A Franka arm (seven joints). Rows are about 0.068 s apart.
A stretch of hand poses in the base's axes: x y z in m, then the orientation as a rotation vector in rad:
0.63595, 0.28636, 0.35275, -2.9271, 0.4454, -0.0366
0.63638, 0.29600, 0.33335, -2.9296, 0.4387, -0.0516
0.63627, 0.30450, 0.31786, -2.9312, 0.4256, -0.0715
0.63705, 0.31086, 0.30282, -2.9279, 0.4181, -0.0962
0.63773, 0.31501, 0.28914, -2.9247, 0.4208, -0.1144
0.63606, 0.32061, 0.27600, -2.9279, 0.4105, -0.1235
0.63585, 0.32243, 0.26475, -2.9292, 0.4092, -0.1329
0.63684, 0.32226, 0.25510, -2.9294, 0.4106, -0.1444
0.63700, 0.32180, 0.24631, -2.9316, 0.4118, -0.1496
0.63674, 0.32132, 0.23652, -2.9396, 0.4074, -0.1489
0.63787, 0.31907, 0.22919, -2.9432, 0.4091, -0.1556
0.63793, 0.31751, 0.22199, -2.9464, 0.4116, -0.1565
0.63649, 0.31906, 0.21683, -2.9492, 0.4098, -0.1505
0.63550, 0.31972, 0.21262, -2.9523, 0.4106, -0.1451
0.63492, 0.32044, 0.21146, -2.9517, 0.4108, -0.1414
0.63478, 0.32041, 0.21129, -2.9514, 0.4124, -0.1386
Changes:
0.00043, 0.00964, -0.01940, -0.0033, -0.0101, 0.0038
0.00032, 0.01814, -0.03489, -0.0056, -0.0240, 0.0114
0.00110, 0.02450, -0.04993, -0.0046, -0.0414, 0.0146
0.00178, 0.02865, -0.06361, -0.0042, -0.0537, 0.0114
0.00011, 0.03425, -0.07675, -0.0073, -0.0600, 0.0180
-0.00010, 0.03607, -0.08800, -0.0098, -0.0660, 0.0184
0.00089, 0.03590, -0.09765, -0.0118, -0.0734, 0.0167
0.00105, 0.03544, -0.10644, -0.0148, -0.0763, 0.0158
0.00079, 0.03496, -0.11623, -0.0220, -0.0749, 0.0194
0.00192, 0.03271, -0.12356, -0.0267, -0.0785, 0.0182
0.00198, 0.03115, -0.13076, -0.0303, -0.0783, 0.0168
0.00054, 0.03270, -0.13592, -0.0319, -0.0741, 0.0186
-0.00045, 0.03336, -0.14013, -0.0342, -0.0700, 0.0186
-0.00103, 0.03408, -0.14129, -0.0332, -0.0677, 0.0187
-0.00117, 0.03405, -0.14146, -0.0326, -0.0658, 0.0177

